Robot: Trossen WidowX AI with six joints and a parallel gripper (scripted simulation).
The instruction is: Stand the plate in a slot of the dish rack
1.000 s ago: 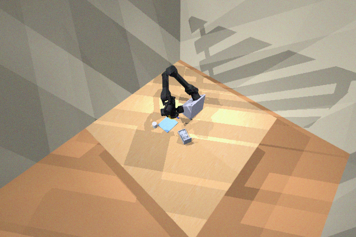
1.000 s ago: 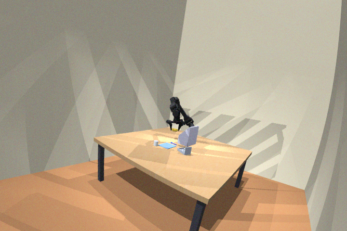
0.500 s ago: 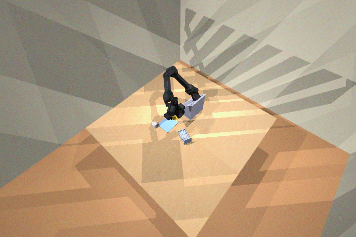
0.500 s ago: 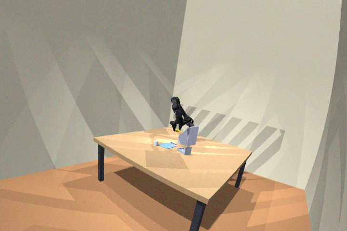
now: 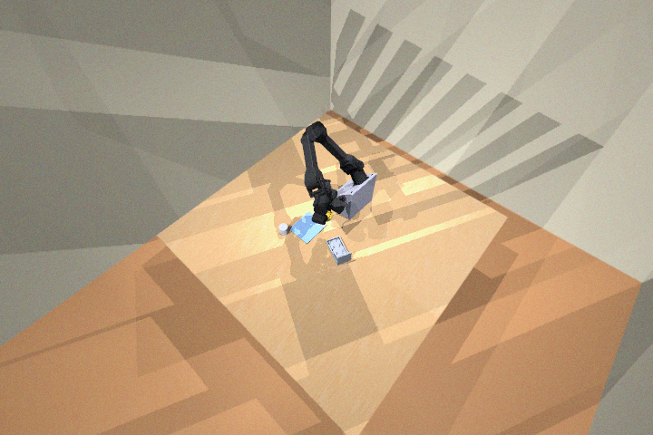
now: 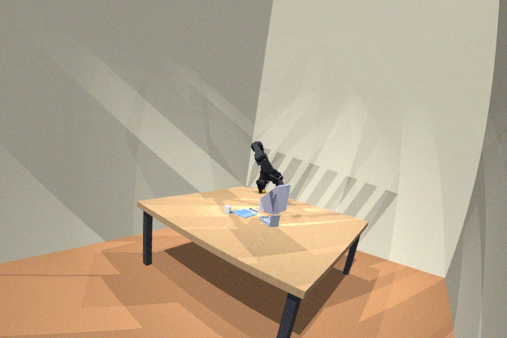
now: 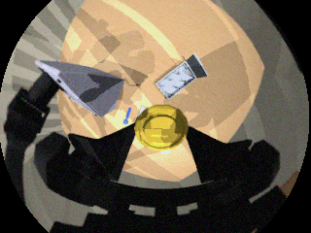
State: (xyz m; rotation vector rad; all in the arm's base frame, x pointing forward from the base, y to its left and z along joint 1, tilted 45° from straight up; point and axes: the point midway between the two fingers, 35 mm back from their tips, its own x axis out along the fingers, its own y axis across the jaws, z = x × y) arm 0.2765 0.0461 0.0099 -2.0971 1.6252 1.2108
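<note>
The dish rack lies 16 cm below my gripper tip, 11 cm to the left of it and 1 cm ahead of it. From my gripper tip the other things lie so: small white cup: 16 cm to the right, 16 cm below, 14 cm ahead; then thin blue utensil: 18 cm below, 12 cm to the right, 9 cm behind; then plate: 1 cm above.
</note>
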